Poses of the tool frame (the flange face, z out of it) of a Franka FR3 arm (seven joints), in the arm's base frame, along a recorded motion.
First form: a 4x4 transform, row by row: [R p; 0 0 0 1], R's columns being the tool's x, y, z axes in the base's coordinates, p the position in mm. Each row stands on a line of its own.
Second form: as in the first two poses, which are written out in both.
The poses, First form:
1:
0.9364 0.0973 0.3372 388
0.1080 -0.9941 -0.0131 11
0.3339 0.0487 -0.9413 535
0 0 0 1
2:
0.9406 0.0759 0.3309 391
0.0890 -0.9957 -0.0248 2
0.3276 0.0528 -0.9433 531
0 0 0 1
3:
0.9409 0.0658 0.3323 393
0.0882 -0.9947 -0.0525 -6
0.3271 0.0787 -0.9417 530
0 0 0 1
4:
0.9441 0.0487 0.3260 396
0.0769 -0.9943 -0.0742 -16
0.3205 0.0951 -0.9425 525
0 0 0 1
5:
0.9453 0.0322 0.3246 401
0.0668 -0.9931 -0.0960 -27
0.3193 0.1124 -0.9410 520
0 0 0 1
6:
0.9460 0.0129 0.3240 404
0.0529 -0.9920 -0.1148 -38
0.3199 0.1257 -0.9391 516
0 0 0 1
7:
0.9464 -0.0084 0.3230 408
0.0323 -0.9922 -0.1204 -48
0.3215 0.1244 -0.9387 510
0 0 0 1
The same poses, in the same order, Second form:
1:
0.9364 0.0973 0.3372 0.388
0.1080 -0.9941 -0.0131 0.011
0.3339 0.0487 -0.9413 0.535
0 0 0 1

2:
0.9406 0.0759 0.3309 0.391
0.0890 -0.9957 -0.0248 0.002
0.3276 0.0528 -0.9433 0.531
0 0 0 1

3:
0.9409 0.0658 0.3323 0.393
0.0882 -0.9947 -0.0525 -0.006
0.3271 0.0787 -0.9417 0.530
0 0 0 1

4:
0.9441 0.0487 0.3260 0.396
0.0769 -0.9943 -0.0742 -0.016
0.3205 0.0951 -0.9425 0.525
0 0 0 1

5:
0.9453 0.0322 0.3246 0.401
0.0668 -0.9931 -0.0960 -0.027
0.3193 0.1124 -0.9410 0.520
0 0 0 1

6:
0.9460 0.0129 0.3240 0.404
0.0529 -0.9920 -0.1148 -0.038
0.3199 0.1257 -0.9391 0.516
0 0 0 1

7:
0.9464 -0.0084 0.3230 0.408
0.0323 -0.9922 -0.1204 -0.048
0.3215 0.1244 -0.9387 0.510
0 0 0 1

